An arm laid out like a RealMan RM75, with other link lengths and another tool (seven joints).
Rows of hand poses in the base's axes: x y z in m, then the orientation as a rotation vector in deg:
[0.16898, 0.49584, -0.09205, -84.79, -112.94, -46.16]
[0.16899, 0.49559, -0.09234, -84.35, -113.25, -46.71]
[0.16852, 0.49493, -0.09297, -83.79, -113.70, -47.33]
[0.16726, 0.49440, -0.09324, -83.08, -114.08, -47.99]
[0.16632, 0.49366, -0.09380, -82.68, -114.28, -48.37]
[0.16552, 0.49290, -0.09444, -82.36, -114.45, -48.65]
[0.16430, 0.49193, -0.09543, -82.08, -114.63, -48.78]
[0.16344, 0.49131, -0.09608, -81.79, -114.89, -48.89]
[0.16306, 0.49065, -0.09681, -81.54, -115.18, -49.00]
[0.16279, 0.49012, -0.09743, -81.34, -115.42, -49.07]
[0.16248, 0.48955, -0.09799, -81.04, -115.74, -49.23]
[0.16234, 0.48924, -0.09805, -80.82, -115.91, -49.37]
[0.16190, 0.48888, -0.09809, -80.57, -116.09, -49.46]
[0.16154, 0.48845, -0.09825, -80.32, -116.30, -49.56]
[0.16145, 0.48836, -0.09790, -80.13, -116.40, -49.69]
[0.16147, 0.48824, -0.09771, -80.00, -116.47, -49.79]
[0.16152, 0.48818, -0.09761, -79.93, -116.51, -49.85]
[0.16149, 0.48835, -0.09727, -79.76, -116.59, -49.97]
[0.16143, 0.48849, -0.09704, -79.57, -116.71, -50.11]
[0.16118, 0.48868, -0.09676, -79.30, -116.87, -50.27]
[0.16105, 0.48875, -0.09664, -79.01, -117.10, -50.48]
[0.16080, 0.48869, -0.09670, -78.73, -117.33, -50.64]
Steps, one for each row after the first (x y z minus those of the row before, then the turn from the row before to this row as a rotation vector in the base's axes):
[0.00001, -0.00025, -0.00029, 0.25, -0.48, 0.22]
[-0.00047, -0.00066, -0.00063, 0.25, -0.60, 0.31]
[-0.00126, -0.00053, -0.00027, 0.37, -0.57, 0.38]
[-0.00094, -0.00074, -0.00056, 0.22, -0.32, 0.21]
[-0.00080, -0.00076, -0.00064, 0.16, -0.25, 0.18]
[-0.00122, -0.00097, -0.00099, 0.07, -0.17, 0.19]
[-0.00086, -0.00062, -0.00065, 0.02, -0.21, 0.22]
[-0.00038, -0.00066, -0.00073, -0.01, -0.23, 0.20]
[-0.00027, -0.00053, -0.00062, -0.02, -0.18, 0.16]
[-0.00031, -0.00057, -0.00056, 0.01, -0.28, 0.22]
[-0.00014, -0.00031, -0.00006, 0.05, -0.18, 0.14]
[-0.00044, -0.00036, -0.00004, 0.04, -0.15, 0.18]
[-0.00036, -0.00043, -0.00016, 0.03, -0.18, 0.18]
[-0.00009, -0.00009, 0.00035, 0.08, -0.13, 0.11]
[0.00002, -0.00012, 0.00019, 0.06, -0.09, 0.07]
[0.00005, -0.00006, 0.00010, 0.03, -0.06, 0.04]
[-0.00003, 0.00017, 0.00034, 0.08, -0.11, 0.10]
[-0.00006, 0.00014, 0.00023, 0.07, -0.15, 0.11]
[-0.00025, 0.00019, 0.00028, 0.09, -0.18, 0.17]
[-0.00013, 0.00007, 0.00012, 0.08, -0.25, 0.18]
[-0.00025, -0.00006, -0.00006, 0.05, -0.23, 0.19]

